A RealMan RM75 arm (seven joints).
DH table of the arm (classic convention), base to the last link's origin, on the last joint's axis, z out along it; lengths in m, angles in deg. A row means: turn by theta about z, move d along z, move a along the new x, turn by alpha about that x. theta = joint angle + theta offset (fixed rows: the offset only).
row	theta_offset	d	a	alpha
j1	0	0.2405	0	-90
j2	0	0	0	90
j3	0	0.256	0	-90
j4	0	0	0	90
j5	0	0.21	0	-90
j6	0	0	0	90
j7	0	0.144	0	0
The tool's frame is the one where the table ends.
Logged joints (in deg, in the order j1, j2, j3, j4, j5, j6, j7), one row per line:
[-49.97, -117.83, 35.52, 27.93, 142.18, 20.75, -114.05]
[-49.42, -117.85, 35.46, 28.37, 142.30, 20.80, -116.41]
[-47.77, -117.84, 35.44, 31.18, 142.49, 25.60, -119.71]
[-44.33, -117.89, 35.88, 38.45, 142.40, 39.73, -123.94]
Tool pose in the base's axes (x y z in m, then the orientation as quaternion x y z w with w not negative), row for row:
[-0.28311, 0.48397, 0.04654, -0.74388, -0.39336, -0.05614, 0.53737]
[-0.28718, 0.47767, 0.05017, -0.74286, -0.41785, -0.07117, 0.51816]
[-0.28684, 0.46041, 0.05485, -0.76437, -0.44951, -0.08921, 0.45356]
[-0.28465, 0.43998, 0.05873, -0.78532, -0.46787, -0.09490, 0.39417]
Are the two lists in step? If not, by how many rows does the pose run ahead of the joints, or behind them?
The pose runs 1 row ahead of the joints: the pose in row i belongs to the joints in row i + 1.
